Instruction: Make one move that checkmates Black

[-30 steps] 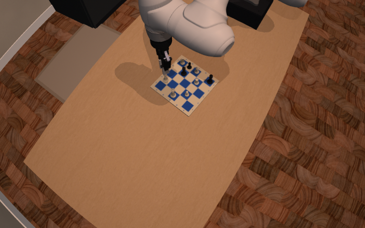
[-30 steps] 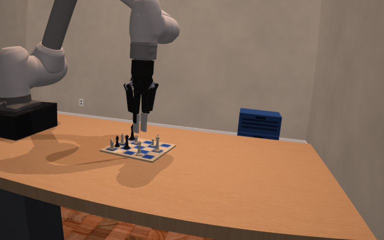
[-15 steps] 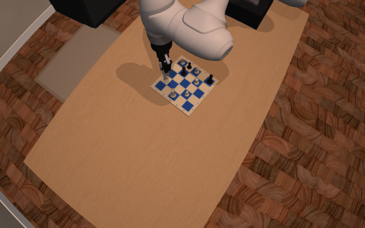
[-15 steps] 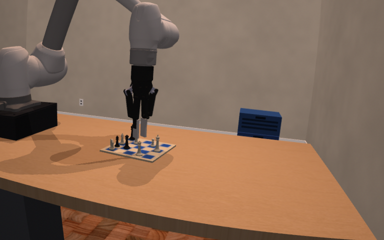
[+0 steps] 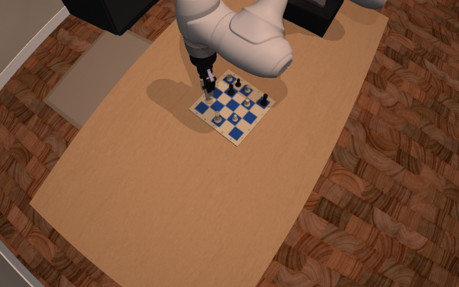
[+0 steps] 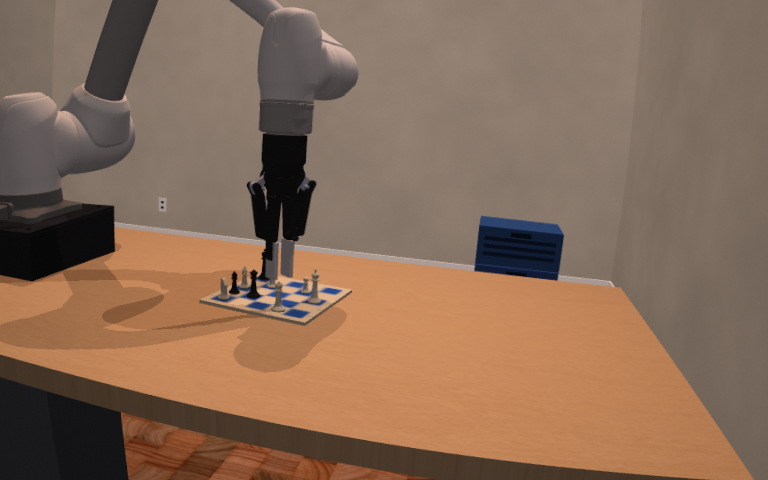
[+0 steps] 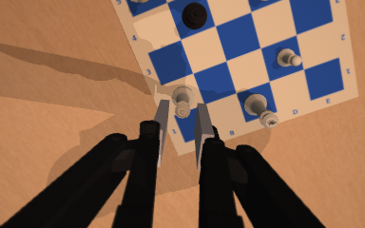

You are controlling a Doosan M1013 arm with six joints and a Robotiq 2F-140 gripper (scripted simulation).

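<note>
The white king is 70 mm to the left of my hand, 60 mm below it and 50 mm ahead of it. Also, from my hand: chessboard (100 mm below, 80 mm to the left, 30 mm behind); then white pawn (120 mm to the left, 80 mm below, 10 mm ahead).
</note>
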